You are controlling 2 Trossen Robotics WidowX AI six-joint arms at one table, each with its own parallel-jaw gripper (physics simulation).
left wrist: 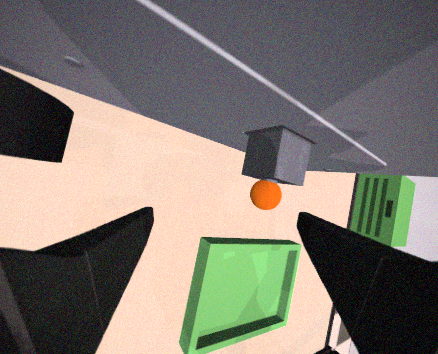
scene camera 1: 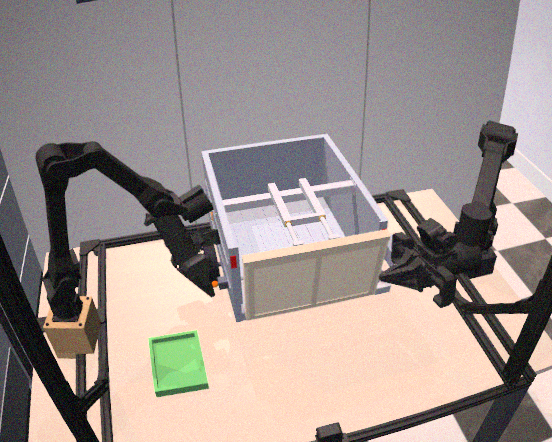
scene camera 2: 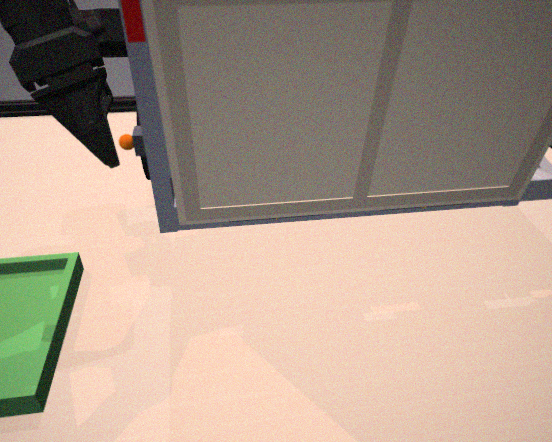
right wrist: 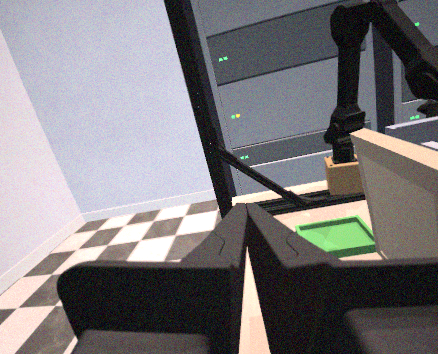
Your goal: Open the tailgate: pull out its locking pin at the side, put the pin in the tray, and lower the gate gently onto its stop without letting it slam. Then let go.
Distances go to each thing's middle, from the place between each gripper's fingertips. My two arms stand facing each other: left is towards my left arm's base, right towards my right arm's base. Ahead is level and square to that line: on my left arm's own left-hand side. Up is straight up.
Right now my right hand is 27 cm short of the orange-knobbed locking pin (left wrist: 265,194), 22 cm to the right of it and 20 cm above it. Also, from my right hand: grey truck bed (scene camera 1: 255,189): 39 cm ahead, 6 cm to the left, 17 cm below.
Right now the orange-knobbed locking pin is 50 mm to the right of my left hand and 20 mm above it. Round my left hand: grey truck bed (120 mm ahead, 210 mm to the right, 50 mm above).
